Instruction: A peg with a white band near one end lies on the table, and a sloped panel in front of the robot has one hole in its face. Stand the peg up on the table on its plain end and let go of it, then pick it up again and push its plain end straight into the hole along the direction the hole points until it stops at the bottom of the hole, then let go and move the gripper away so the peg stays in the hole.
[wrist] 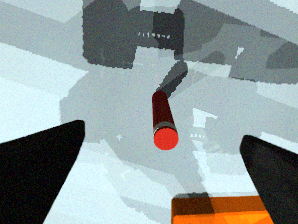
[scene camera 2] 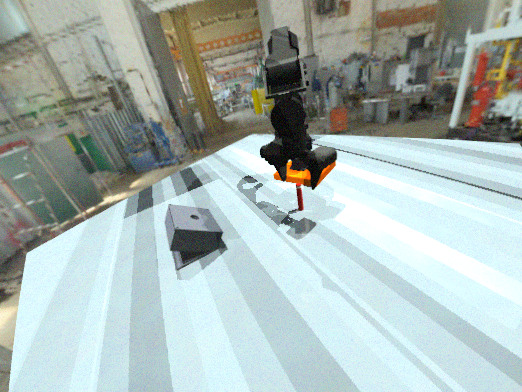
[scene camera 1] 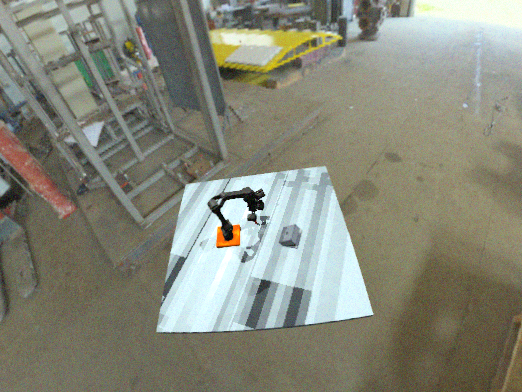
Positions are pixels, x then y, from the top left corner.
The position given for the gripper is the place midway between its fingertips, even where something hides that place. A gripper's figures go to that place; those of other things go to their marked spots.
Labels:
The gripper (wrist: pixel 164 135): 11 cm from the lens. A red peg (wrist: pixel 165 135): 11 cm from the lens.

